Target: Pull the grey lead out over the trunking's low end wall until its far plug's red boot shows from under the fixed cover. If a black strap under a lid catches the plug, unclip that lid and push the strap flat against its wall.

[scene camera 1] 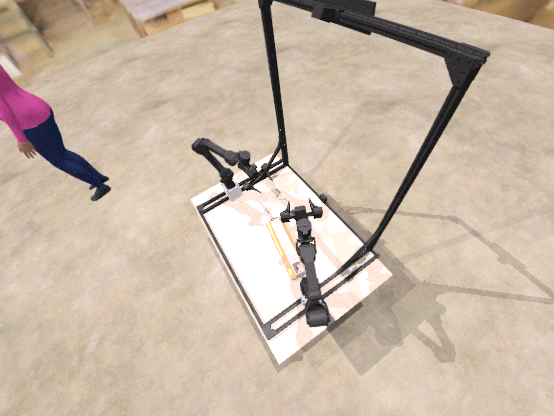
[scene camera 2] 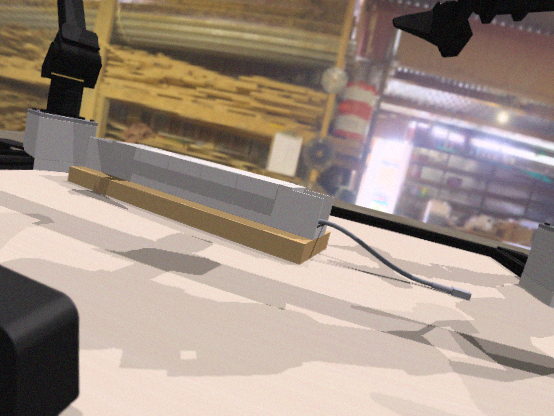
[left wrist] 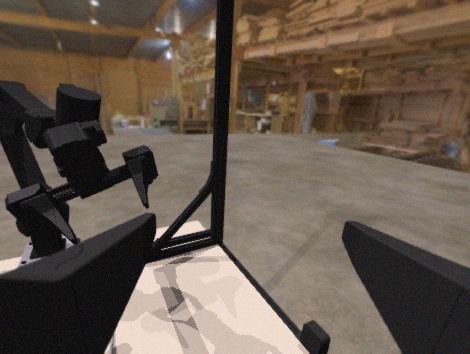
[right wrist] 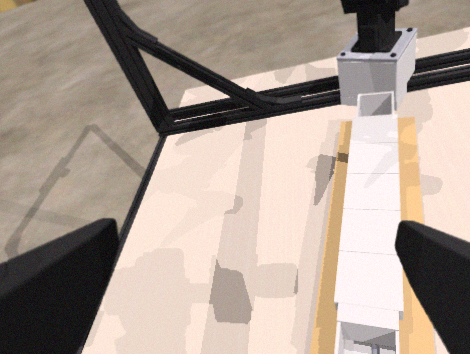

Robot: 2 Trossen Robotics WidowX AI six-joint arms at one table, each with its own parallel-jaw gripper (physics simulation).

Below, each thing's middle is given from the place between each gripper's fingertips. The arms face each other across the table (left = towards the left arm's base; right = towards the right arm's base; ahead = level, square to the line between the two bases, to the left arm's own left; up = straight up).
The grey trunking [scene camera 2: 287, 227] is 38 cm below my left hand, 11 cm ahead of it and 1 cm to the right of it.
The grey trunking lies 7 cm ahead of my right hand, 23 cm to the left of it and 27 cm below it.
